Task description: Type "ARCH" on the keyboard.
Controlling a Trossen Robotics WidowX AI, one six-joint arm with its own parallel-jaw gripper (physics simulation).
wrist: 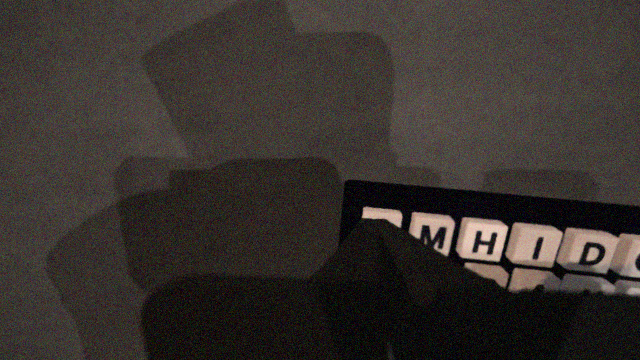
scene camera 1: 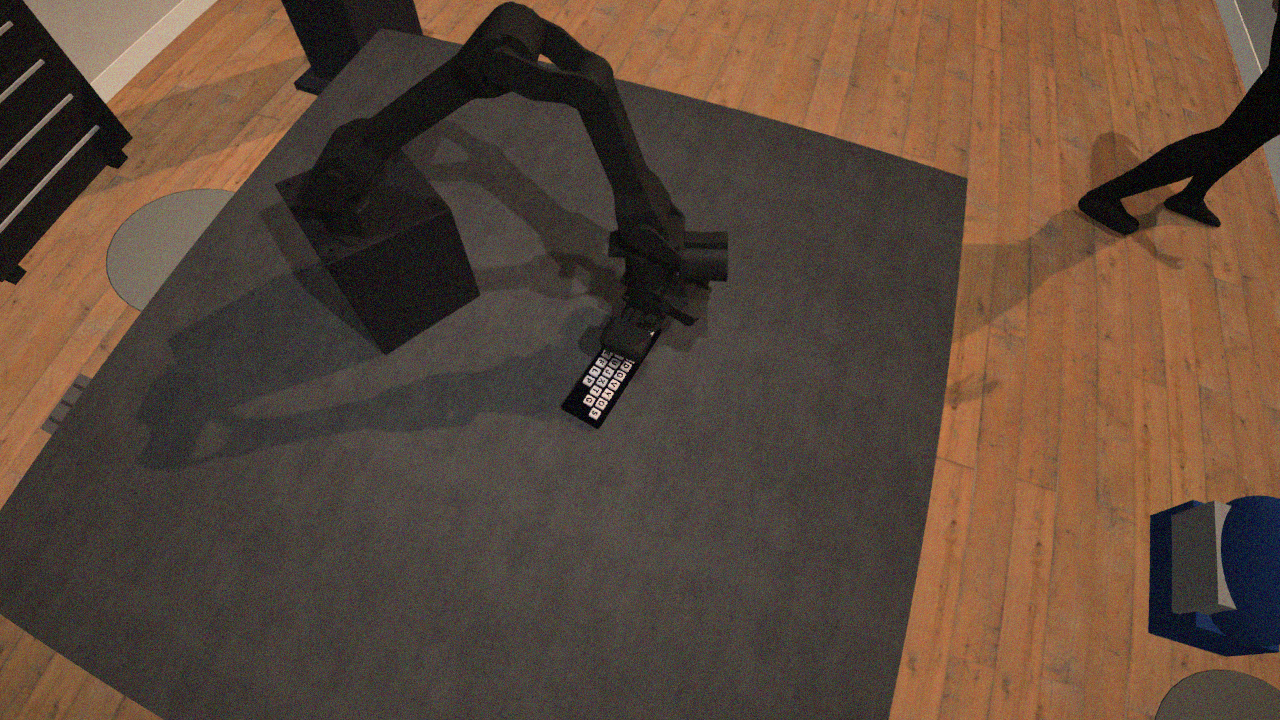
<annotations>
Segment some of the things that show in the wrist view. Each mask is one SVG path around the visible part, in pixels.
My gripper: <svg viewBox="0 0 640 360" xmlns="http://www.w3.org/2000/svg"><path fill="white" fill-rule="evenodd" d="M140 315L141 330L148 360L387 360L389 341L395 360L640 360L640 295L535 289L509 291L446 257L390 221L377 218L374 220L372 218L361 218L332 257L309 279L223 275L182 276L168 281L155 289L145 300Z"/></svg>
A black keyboard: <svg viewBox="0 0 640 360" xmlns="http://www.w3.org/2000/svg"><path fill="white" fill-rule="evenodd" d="M345 182L338 248L361 218L372 218L373 220L375 218L386 219L446 257L509 291L535 289L640 295L640 206L348 179Z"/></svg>
</annotations>
